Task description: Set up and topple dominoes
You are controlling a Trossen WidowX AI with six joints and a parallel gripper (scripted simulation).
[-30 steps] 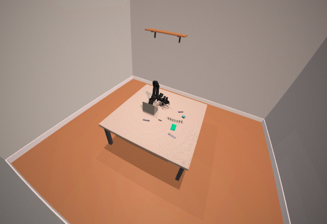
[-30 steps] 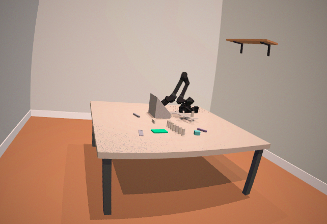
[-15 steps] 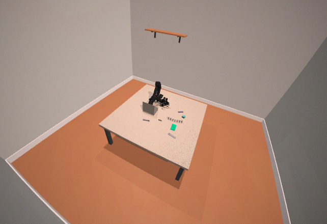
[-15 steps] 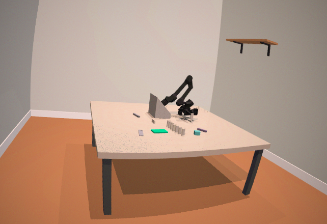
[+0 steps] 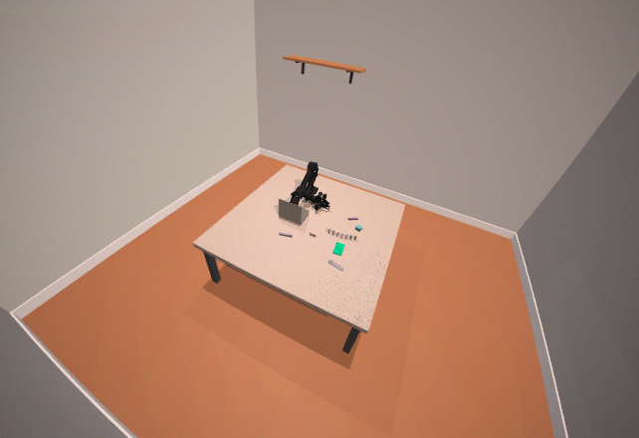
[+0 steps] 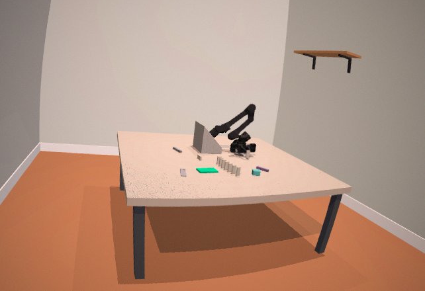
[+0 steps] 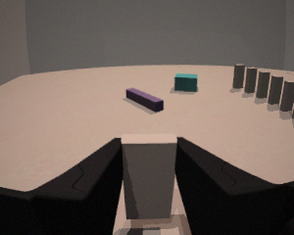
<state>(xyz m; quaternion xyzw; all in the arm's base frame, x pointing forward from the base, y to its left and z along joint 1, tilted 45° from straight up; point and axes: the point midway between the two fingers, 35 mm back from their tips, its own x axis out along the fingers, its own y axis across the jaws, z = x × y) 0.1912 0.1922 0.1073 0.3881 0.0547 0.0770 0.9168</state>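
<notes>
The purple bar is 220 mm ahead of my gripper tip, 50 mm below it and 20 mm to the left of it. From my gripper tip the other things lie so: green flat card (340 mm to the right, 270 mm ahead, 50 mm below); teal block (310 mm ahead, 60 mm to the right, 40 mm below).
</notes>
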